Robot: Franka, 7 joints.
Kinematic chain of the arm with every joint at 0, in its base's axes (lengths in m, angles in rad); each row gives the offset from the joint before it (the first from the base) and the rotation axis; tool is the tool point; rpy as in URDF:
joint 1: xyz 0 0 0.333 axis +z
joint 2: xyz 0 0 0 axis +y
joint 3: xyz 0 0 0.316 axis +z
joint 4: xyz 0.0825 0 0 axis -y
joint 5: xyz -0.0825 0 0.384 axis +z
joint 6: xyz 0 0 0 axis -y
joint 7: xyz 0.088 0 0 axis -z
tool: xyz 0 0 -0.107 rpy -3.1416 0 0
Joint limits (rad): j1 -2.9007..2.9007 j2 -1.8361..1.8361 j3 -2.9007..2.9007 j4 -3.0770..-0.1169 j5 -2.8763..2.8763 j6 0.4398..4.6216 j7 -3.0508..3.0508
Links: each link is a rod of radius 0.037 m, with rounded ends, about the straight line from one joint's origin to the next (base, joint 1, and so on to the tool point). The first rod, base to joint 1, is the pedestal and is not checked.
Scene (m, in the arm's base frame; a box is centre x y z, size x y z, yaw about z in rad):
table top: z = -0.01
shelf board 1: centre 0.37 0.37 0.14 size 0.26 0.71 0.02 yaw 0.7
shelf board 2: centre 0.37 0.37 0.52 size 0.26 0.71 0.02 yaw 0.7
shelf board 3: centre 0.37 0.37 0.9 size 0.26 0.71 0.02 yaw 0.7
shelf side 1: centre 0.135 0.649 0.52 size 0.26 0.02 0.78 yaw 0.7
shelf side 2: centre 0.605 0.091 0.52 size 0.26 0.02 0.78 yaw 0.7
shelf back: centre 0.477 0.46 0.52 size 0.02 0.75 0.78 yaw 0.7
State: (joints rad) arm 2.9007 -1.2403 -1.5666 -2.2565 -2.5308 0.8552 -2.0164
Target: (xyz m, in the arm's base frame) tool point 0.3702 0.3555 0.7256
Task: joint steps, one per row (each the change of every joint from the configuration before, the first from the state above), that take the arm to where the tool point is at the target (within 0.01 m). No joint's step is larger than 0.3 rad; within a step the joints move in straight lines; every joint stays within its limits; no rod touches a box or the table.
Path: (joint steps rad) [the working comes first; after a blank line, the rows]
Joints at the target: 2.7699 -1.0142 -1.0195 -1.8983 -2.7166 0.8697 -2.0164
Straight joint move there: touches shelf board 2.

1: -0.0711 -0.0008 0.1686 -0.2735 0.2335 -0.1385 0.0000
2: -0.0712 -0.0007 0.1685 -0.2735 0.2335 -0.1384 0.0000
3: -0.0711 -0.0008 0.1686 -0.2735 0.2336 -0.1385 0.0000
4: -0.0310 -0.0073 0.1517 0.1261 -0.2369 0.0065 0.0000
5: -0.0310 -0.0074 0.1517 0.1261 -0.2369 0.0064 0.0000
6: -0.0310 -0.0073 0.1517 0.1261 -0.2369 0.0065 0.0000
7: -0.0309 -0.0074 0.1517 0.1261 -0.2369 0.0065 0.0000
8: 0.0688 0.0860 -0.1884 0.2248 0.0204 0.1347 0.0000
9: 0.0689 0.0859 -0.1885 0.2247 0.0204 0.1346 0.0000
10: 0.0688 0.0859 -0.1885 0.2248 0.0204 0.1347 0.0000

